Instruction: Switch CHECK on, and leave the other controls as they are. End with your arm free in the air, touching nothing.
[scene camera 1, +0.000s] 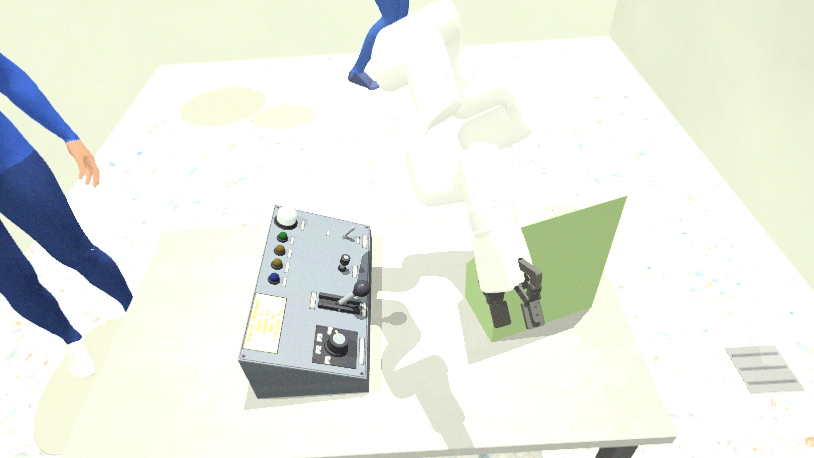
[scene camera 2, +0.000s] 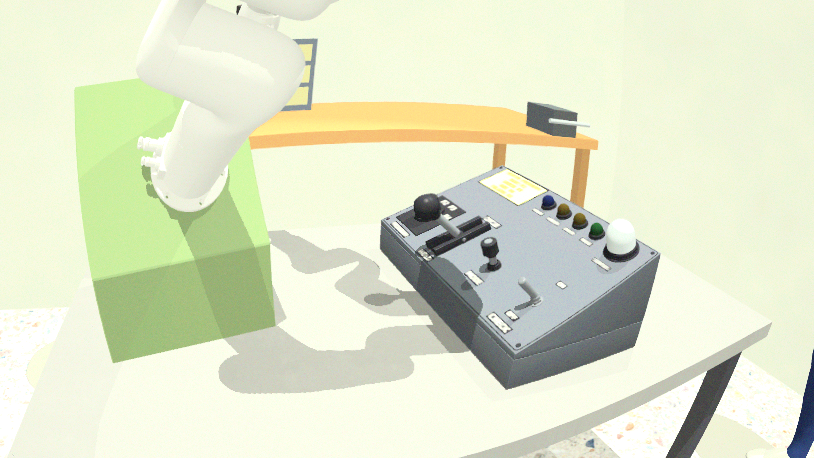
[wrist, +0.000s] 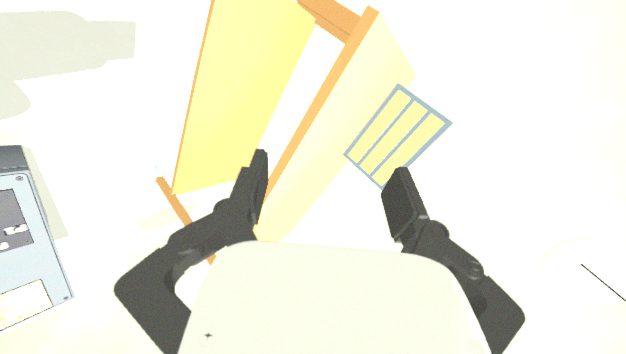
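Observation:
A grey sloped control panel stands on the table. Its labels are too small to read, so I cannot tell which control is CHECK. A metal toggle switch leans toward the panel's low edge. Beside it are a small black-knobbed control and a slotted lever with a black ball. A rotary knob sits at the far end, largely hidden behind the ball in scene camera 2. My gripper is open and empty, in the air away from the panel.
A white dome lamp and several small coloured lamps line the panel's high side. A green block stands beside the panel, near my arm. An orange bench stands behind. People stand near the table.

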